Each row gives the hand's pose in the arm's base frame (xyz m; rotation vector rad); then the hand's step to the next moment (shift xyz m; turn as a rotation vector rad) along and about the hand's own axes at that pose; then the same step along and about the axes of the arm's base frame.
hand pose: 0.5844 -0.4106 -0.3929 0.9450 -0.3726 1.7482
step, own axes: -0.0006 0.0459 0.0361 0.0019 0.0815 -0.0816
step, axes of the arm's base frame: -0.0264 -0.0416 0.0314 -0.1075 0.0227 -0.0350
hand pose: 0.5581 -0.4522 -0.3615 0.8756 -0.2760 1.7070
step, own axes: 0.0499 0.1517 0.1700 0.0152 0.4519 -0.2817
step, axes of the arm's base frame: -0.0727 -0.1143 0.1899 -0.5271 0.0281 -0.0721
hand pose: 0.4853 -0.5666 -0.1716 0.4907 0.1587 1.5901
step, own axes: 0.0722 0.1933 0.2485 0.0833 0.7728 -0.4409
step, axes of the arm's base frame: -0.0776 0.0051 0.3135 -0.8853 0.0962 -0.0745
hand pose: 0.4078 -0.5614 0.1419 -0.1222 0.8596 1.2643
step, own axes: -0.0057 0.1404 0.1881 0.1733 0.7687 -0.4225
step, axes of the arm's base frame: -0.0285 0.1419 0.1849 -0.8687 0.1747 -0.1194
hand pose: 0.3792 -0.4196 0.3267 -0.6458 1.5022 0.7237
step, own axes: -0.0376 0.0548 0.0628 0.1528 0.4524 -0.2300
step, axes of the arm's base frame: 0.0006 0.0823 0.0398 -0.5022 0.1184 -0.1213
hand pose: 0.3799 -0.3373 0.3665 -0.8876 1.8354 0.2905
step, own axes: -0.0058 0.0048 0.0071 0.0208 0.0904 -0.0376
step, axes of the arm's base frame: 0.0028 0.0099 0.0010 -0.0926 0.0327 -0.0194
